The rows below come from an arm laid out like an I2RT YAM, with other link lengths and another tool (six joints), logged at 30 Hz.
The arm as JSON. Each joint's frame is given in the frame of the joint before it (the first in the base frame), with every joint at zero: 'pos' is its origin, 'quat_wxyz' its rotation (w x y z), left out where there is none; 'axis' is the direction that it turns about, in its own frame. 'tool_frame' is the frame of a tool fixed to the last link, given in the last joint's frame.
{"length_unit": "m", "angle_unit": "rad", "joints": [
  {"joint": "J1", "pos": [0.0, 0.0, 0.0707], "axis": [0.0, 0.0, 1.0]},
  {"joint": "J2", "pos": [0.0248, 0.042, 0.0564], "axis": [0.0, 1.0, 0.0]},
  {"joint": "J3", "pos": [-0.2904, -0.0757, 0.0], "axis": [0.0, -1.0, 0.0]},
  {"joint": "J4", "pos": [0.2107, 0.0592, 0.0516], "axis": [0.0, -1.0, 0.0]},
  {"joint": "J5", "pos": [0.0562, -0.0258, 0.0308], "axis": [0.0, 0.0, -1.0]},
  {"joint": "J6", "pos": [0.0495, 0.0, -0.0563], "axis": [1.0, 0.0, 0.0]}
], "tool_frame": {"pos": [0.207, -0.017, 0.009], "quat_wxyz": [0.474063, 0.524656, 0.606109, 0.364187]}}
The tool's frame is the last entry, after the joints.
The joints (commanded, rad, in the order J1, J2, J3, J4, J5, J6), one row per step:
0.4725, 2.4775, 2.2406, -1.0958, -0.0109, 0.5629
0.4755, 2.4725, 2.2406, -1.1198, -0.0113, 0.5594
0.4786, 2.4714, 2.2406, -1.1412, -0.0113, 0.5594
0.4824, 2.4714, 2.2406, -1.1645, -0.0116, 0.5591
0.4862, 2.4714, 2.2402, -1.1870, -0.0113, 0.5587
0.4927, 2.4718, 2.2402, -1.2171, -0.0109, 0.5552
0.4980, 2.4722, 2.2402, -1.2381, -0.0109, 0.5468
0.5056, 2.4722, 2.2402, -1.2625, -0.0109, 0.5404
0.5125, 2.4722, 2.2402, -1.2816, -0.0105, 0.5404
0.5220, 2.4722, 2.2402, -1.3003, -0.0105, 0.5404
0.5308, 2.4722, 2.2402, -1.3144, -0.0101, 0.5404
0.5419, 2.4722, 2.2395, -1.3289, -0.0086, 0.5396
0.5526, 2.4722, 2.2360, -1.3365, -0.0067, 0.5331
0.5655, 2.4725, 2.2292, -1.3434, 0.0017, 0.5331
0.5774, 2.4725, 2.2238, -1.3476, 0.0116, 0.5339
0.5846, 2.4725, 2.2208, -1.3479, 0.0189, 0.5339
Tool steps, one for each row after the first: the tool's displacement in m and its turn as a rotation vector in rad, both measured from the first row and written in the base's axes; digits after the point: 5 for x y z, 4 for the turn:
-0.00670, -0.00159, 0.00139, -0.0090, 0.0167, 0.0065
-0.01318, -0.00317, 0.00109, -0.0183, 0.0347, 0.0096
-0.02049, -0.00475, 0.00035, -0.0288, 0.0555, 0.0138
-0.02761, -0.00646, -0.00030, -0.0398, 0.0756, 0.0179
-0.03727, -0.00815, -0.00095, -0.0550, 0.1020, 0.0278
-0.04409, -0.00897, -0.00129, -0.0664, 0.1201, 0.0413
-0.05231, -0.00941, -0.00131, -0.0790, 0.1410, 0.0553
-0.05896, -0.00957, -0.00119, -0.0887, 0.1574, 0.0621
-0.06607, -0.00861, -0.00098, -0.0982, 0.1736, 0.0716
-0.07171, -0.00740, -0.00074, -0.1060, 0.1854, 0.0803
-0.07797, -0.00578, -0.00054, -0.1156, 0.1974, 0.0920
-0.08289, -0.00379, -0.00099, -0.1243, 0.2052, 0.1089
-0.08821, -0.00296, -0.00203, -0.1398, 0.2127, 0.1208
-0.09197, -0.00222, -0.00268, -0.1543, 0.2154, 0.1308
-0.09338, -0.00164, -0.00304, -0.1630, 0.2142, 0.1372

